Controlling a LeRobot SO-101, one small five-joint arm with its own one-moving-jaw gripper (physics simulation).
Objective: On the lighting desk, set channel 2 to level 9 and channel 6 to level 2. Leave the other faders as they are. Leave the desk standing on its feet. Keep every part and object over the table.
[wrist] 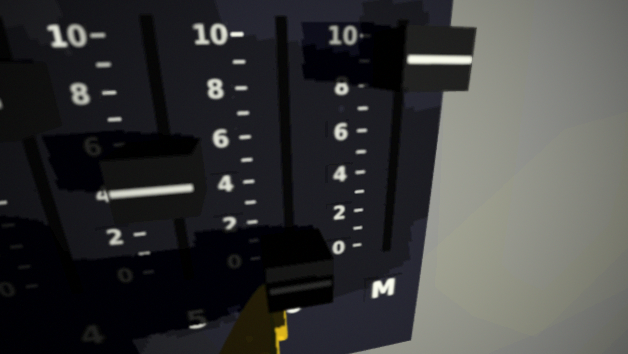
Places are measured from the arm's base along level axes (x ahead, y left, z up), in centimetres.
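Pixels of known places: end effector, tool point: (283, 302).
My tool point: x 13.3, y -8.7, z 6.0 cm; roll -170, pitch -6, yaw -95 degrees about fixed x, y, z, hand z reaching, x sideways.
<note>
Ahead of a thing's pixels: the offset from my tool point to its top centre. "*": to the spot under its first point. Level surfaces: height alone.
The lighting desk @(* dx -1.7, dy -1.5, dz -0.5 cm) (350, 320) shows its dark face with the right-hand channels. The channel 6 fader cap @(dx +0.9, dy -0.4, dz +0.8 cm) (300, 282) is at the bottom of its slot, near 0, in shadow, and partly covers the printed 6. My gripper (267, 312) is fully open, with one yellow jaw in view and the moving jaw out of the picture. The jaw's tip is at the lower left edge of the channel 6 cap and partly hidden by it; whether they touch I cannot tell. Channel 2 does not show.
The channel 5 cap @(dx +3.4, dy +1.4, dz +0.8 cm) (155, 192) sits mid-slot, around 4 to 5. The master cap @(dx +4.4, dy -3.4, dz +0.8 cm) (439, 59) is high on the M slot. Part of the channel 4 cap @(* dx +5.0, dy +2.7, dz +0.3 cm) (27, 100) shows at the left edge. A pale surface @(dz -6.0 cm) (525, 200) lies past the desk's right edge.
</note>
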